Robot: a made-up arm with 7 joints.
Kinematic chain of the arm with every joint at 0, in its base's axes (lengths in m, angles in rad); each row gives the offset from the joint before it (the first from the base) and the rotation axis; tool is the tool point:
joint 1: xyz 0 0 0.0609 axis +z
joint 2: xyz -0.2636 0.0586 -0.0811 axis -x
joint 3: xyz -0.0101 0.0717 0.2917 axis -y
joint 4: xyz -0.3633 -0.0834 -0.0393 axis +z
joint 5: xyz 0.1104 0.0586 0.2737 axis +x
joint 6: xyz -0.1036 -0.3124 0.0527 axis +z
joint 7: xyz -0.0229 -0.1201 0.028 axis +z
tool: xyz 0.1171 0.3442 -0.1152
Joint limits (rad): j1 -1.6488..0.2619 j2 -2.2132..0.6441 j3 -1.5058..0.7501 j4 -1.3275..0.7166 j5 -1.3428..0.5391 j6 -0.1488..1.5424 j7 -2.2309..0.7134
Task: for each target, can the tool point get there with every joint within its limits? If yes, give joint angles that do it. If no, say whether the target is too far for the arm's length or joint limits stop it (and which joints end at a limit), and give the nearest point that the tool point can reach.
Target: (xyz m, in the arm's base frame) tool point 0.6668 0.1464 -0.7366
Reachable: no: joint limits stop it (at a limit: joint 1, joint 2, joint 3, joint 6, joint 7) | nearest point 0.5518 0.0170 -0.6714 | short by 0.185 m
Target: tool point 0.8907 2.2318 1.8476
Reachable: no: too far | nearest point 0.4435 1.1112 0.9591 | short by 1.498 m
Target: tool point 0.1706 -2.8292 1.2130
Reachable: no: too far | nearest point -0.0569 -1.2999 0.5450 | short by 1.684 m
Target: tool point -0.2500 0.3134 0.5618
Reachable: yes | joints -0.9536 -0.1620 0.5526 0.2795 -0.7218 1.1684 -1.7802
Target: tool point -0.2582 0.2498 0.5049
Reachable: yes | joints -0.4067 -0.0135 0.2584 0.3400 -0.4265 1.4013 -1.8302
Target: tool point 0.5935 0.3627 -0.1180
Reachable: no: joint limits stop it (at a limit: joint 2, joint 3, joint 4, joint 5, joint 7) | nearest point 0.4838 0.2957 0.0892 | short by 0.244 m
